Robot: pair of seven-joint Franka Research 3 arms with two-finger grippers.
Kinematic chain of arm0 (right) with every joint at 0, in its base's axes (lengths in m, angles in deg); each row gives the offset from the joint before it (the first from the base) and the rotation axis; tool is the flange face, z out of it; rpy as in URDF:
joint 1: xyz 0 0 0.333 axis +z
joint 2: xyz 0 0 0 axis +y
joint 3: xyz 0 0 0.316 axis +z
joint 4: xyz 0.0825 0 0 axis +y
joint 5: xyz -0.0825 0 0.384 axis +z
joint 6: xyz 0 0 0 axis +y
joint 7: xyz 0.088 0 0 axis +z
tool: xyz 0 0 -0.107 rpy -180 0 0
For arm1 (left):
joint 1: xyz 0 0 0.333 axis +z
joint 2: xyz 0 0 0 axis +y
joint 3: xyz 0 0 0.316 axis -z
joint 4: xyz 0.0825 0 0 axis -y
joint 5: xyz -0.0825 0 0.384 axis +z
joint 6: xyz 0 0 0 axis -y
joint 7: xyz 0.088 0 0 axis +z
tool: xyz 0 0 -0.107 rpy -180 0 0
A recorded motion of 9 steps. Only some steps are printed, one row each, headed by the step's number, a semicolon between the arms.
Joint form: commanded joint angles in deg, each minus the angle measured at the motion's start. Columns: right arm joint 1, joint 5, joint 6, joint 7, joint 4, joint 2, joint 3; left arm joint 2, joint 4, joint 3, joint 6, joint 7, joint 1, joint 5.
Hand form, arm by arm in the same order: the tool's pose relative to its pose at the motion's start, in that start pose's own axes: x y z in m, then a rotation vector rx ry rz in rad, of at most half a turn. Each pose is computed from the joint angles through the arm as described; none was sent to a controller.
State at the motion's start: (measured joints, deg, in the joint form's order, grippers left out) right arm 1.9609 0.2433 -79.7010 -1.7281 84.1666 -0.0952 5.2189; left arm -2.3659 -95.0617 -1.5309 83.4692 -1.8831 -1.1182 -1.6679
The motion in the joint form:
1: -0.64 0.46 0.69 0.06 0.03 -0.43 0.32; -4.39 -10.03 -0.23 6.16 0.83 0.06 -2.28
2: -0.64 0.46 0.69 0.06 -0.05 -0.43 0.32; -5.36 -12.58 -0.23 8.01 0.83 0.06 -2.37
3: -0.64 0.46 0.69 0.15 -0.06 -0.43 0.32; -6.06 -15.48 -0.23 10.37 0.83 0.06 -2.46
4: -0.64 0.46 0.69 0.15 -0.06 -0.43 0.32; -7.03 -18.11 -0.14 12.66 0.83 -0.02 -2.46
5: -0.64 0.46 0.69 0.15 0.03 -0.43 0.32; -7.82 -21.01 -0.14 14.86 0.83 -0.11 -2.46
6: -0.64 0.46 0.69 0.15 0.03 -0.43 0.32; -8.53 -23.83 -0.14 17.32 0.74 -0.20 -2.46
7: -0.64 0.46 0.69 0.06 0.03 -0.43 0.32; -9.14 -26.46 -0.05 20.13 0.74 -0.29 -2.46
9: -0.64 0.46 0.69 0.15 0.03 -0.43 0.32; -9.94 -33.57 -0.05 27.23 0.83 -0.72 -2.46
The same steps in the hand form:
1: -0.0039 0.0019 -0.0025 0.0074 -0.0053 0.0030; -0.0135 0.0004 0.0358 -0.0430 0.0105 -0.0213
2: -0.0040 0.0019 -0.0031 0.0075 -0.0039 0.0030; -0.0162 0.0002 0.0461 -0.0449 0.0153 -0.0232
3: -0.0040 0.0019 -0.0032 0.0075 -0.0037 0.0015; -0.0172 -0.0003 0.0609 -0.0466 0.0181 -0.0260
4: -0.0040 0.0019 -0.0032 0.0075 -0.0037 0.0015; -0.0199 0.0007 0.0715 -0.0459 0.0290 -0.0253
5: -0.0039 0.0019 -0.0025 0.0074 -0.0053 0.0015; -0.0225 0.0009 0.0861 -0.0457 0.0305 -0.0263
6: -0.0039 0.0019 -0.0025 0.0074 -0.0053 0.0015; -0.0248 0.0010 0.1004 -0.0452 0.0365 -0.0258
7: -0.0039 0.0019 -0.0025 0.0074 -0.0053 0.0030; -0.0263 0.0019 0.1134 -0.0438 0.0502 -0.0255
9: -0.0039 0.0019 -0.0025 0.0074 -0.0053 0.0015; -0.0308 0.0034 0.1559 -0.0407 0.0635 -0.0274

